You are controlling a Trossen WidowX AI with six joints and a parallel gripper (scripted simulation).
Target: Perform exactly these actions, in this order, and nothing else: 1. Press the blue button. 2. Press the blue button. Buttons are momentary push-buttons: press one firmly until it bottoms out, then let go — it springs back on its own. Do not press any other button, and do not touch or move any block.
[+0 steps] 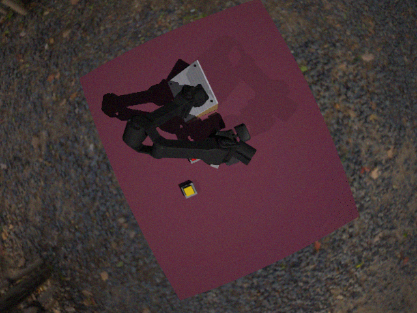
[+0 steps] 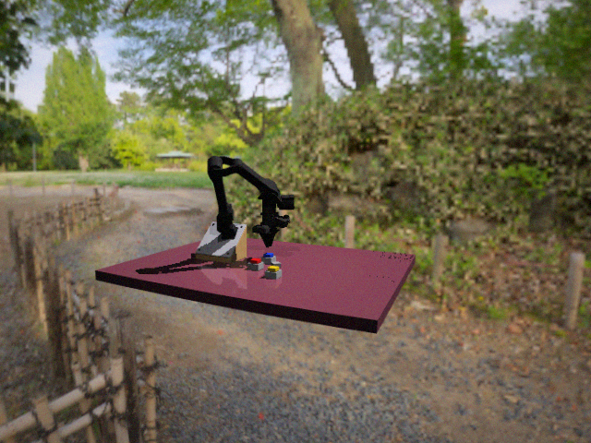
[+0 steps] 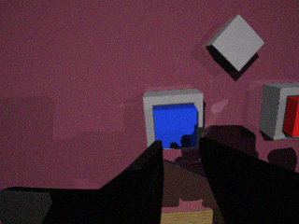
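The blue button is 4 cm below my gripper tip. The rest, counted from my gripper tip: grey block (6 cm to the right, 6 cm below, 5 cm ahead); yellow button (20 cm to the right, 9 cm ahead, 4 cm below).
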